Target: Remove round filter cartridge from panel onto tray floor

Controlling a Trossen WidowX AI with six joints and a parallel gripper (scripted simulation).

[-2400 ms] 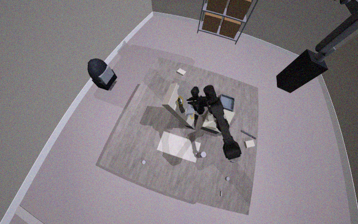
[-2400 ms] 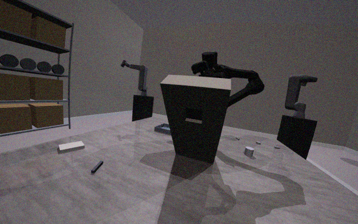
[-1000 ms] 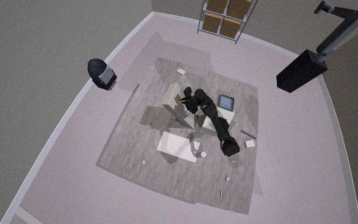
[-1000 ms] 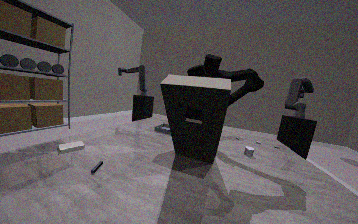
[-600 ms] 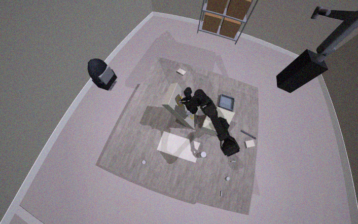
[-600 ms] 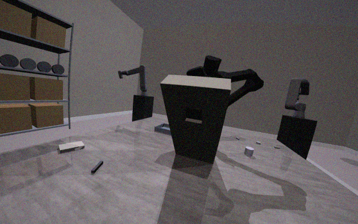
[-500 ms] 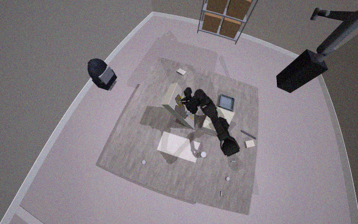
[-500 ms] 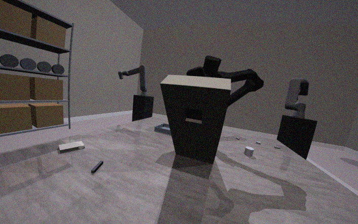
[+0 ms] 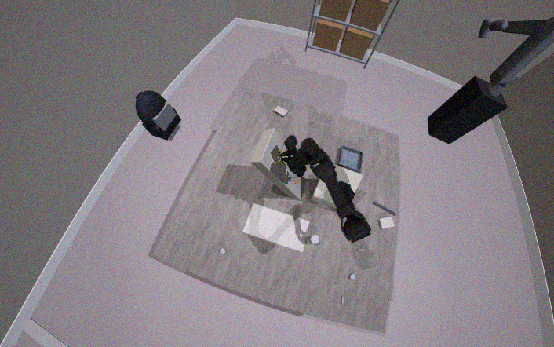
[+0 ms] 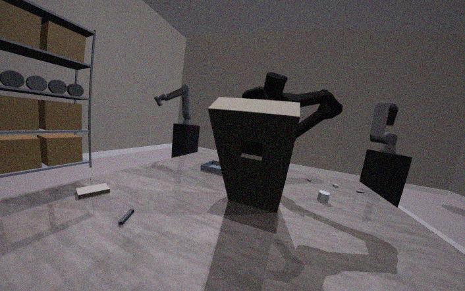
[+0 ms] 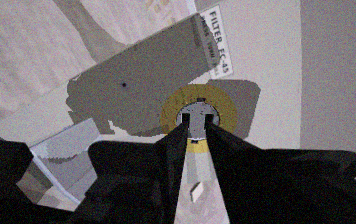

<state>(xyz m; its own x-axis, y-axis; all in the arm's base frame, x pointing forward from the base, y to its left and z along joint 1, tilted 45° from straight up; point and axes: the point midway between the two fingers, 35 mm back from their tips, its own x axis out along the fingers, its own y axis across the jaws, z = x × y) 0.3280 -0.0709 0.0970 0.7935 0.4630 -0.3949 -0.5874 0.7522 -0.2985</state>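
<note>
Now: gripper tip 20 mm short of the round filter cartridge and 10 mm above it. From my gripper tip the other things lie so: tray 400 mm behind, 300 mm to the right, 250 mm below; service panel 30 mm behind, 90 mm below.
</note>
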